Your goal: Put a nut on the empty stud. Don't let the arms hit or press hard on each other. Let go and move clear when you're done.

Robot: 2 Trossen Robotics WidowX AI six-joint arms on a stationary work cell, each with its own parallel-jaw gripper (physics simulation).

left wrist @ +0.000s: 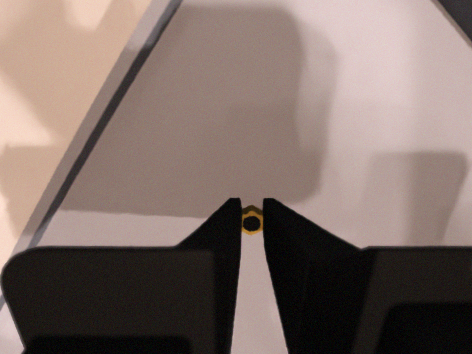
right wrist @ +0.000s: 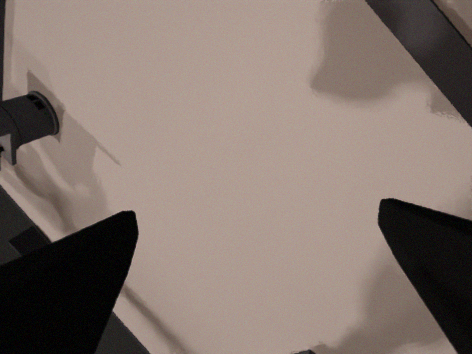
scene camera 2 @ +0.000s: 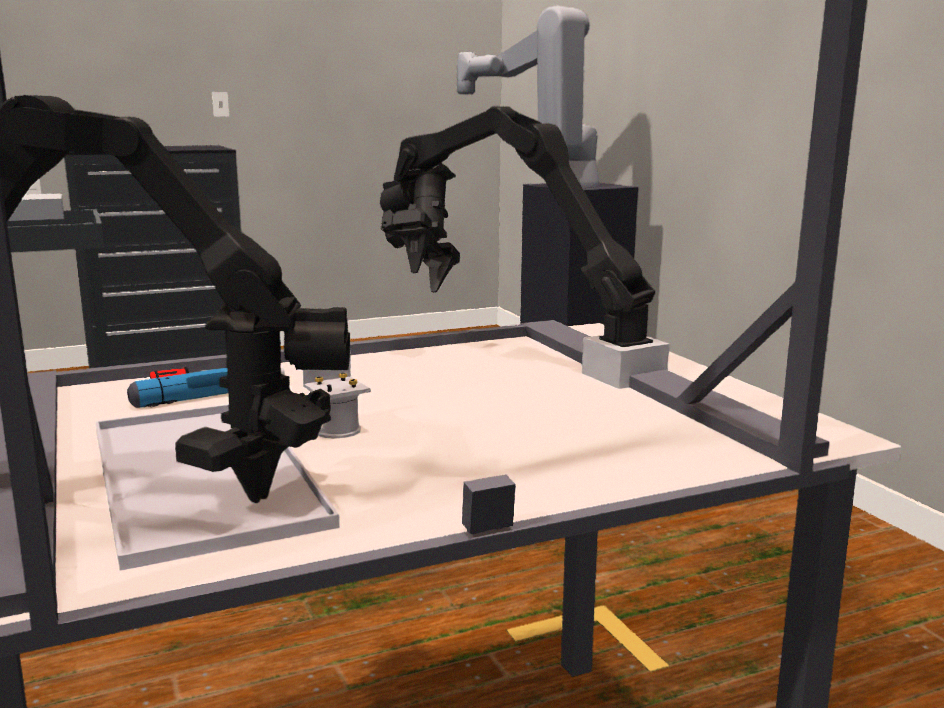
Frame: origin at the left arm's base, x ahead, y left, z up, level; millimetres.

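Seen in the pictures: left gripper, fingertip midpoint: (left wrist: 251, 209) (scene camera 2: 258, 500); right gripper, fingertip midpoint: (right wrist: 257, 216) (scene camera 2: 424, 282); right arm's base at its link origin: (scene camera 2: 625, 340).
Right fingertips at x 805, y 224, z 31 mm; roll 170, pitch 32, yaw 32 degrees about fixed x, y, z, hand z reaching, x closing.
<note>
Offsets run from my right fingertips to a thing's top centre.
A brass hex nut @(124 mm down, 493 mm back, 419 mm right) (left wrist: 252, 212) sits between the fingertips of my left gripper (left wrist: 251, 209) (scene camera 2: 256, 498), which is shut on it, low over the grey tray @(117 mm down, 515 mm back, 304 mm right) (scene camera 2: 228, 542) (left wrist: 100, 105). In the scene view the nut is too hidden to make out. A round grey stand (scene camera 2: 339, 417) (right wrist: 32, 119) with a square top plate is behind the tray's right side. Several brass nuts @(57 mm down, 291 mm back, 245 mm right) (scene camera 2: 343, 376) show on its top, and a dark stud @(59 mm down, 328 mm back, 278 mm right) (scene camera 2: 329, 387) among them appears bare. My right gripper (scene camera 2: 424, 279) (right wrist: 257, 216) is wide open and empty, high above the table's back.
A blue cylindrical object @(92 mm down, 401 mm back, 10 mm right) (scene camera 2: 179, 387) with a red part lies behind the tray. A black cube @(76 mm down, 319 mm back, 626 mm right) (scene camera 2: 488, 505) is at the table's front edge. Dark frame posts (scene camera 2: 827, 228) rise at the table's sides. The two arms are well apart.
</note>
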